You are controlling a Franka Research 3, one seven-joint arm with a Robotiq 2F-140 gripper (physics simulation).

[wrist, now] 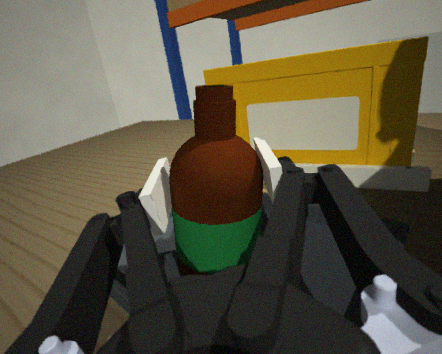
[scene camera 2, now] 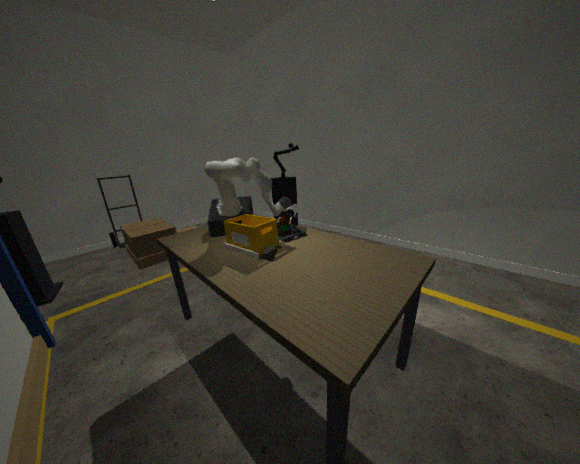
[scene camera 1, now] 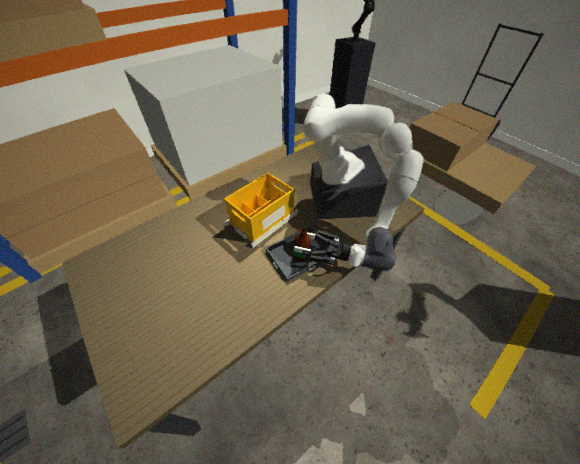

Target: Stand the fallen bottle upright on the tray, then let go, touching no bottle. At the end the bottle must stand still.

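Note:
The brown bottle with a green label point(scene camera 1: 303, 240) point(scene camera 2: 284, 220) point(wrist: 216, 200) is about upright, neck up, over the dark tray point(scene camera 1: 287, 269) point(wrist: 325, 255). My gripper point(scene camera 1: 305, 242) point(wrist: 213, 163) reaches in from the side, roughly level, and is shut on the bottle, with a white pad on each side of its body near the shoulder. The fingers and gripper body hide the bottle's base in the wrist view, so I cannot tell whether it touches the tray. In scene camera 2 the gripper and bottle are small and dark, behind the crate.
A yellow crate with inner dividers point(scene camera 1: 272, 218) point(scene camera 2: 250, 231) point(wrist: 305, 82) stands on a pale base close beside the tray, right of the bottle in the wrist view. The wooden table point(scene camera 1: 185, 310) point(scene camera 2: 325, 285) has its edge close to the tray under my wrist.

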